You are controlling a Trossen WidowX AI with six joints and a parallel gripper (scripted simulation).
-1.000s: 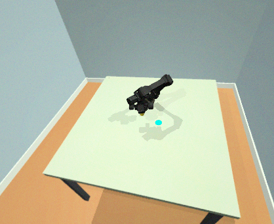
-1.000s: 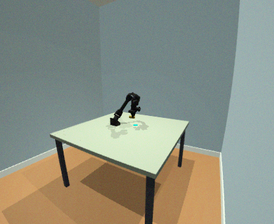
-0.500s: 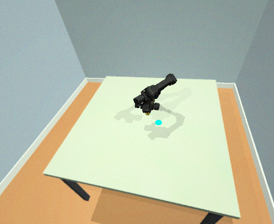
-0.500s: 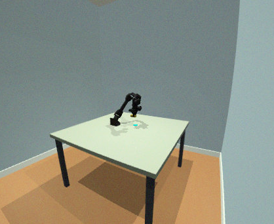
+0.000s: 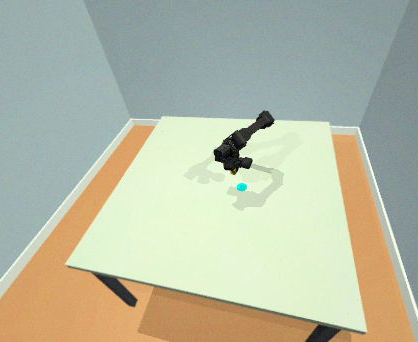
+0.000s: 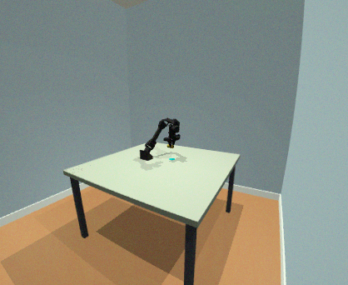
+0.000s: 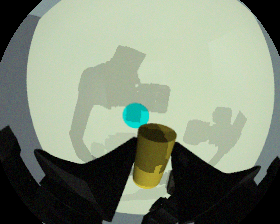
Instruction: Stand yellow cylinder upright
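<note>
The cyan circle lies 20 mm behind my gripper tip, 30 mm to the left of it and 150 mm below it. The rest, counted from my gripper tip: yellow tall cylinder (20 mm behind).
</note>
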